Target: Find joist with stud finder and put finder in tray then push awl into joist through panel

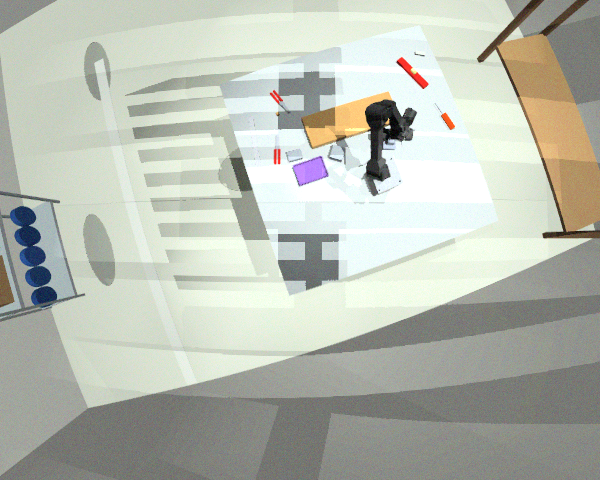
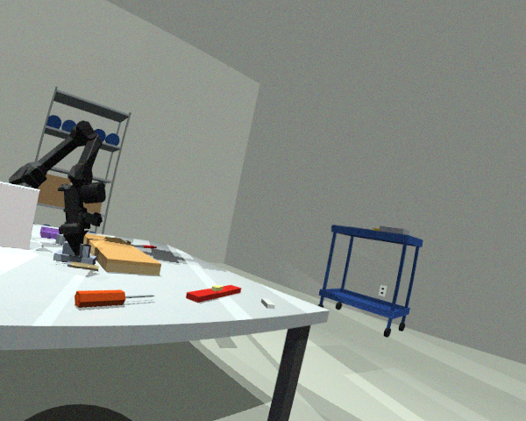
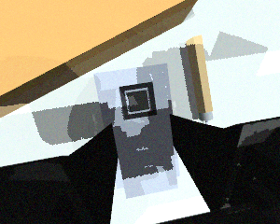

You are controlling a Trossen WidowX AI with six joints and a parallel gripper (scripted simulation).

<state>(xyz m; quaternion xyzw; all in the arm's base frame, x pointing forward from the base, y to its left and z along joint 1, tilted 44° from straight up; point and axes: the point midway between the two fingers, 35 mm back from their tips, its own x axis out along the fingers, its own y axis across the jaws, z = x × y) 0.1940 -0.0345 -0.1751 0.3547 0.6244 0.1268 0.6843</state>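
The awl is 2 cm behind my gripper tip, 8 cm to the right of it and 2 cm below it. Also, from my gripper tip: grey stud finder 1 cm ahead, 2 cm above; then red level 36 cm ahead, 28 cm to the right, 1 cm below; then purple tray 7 cm behind, 47 cm to the left, 1 cm below.
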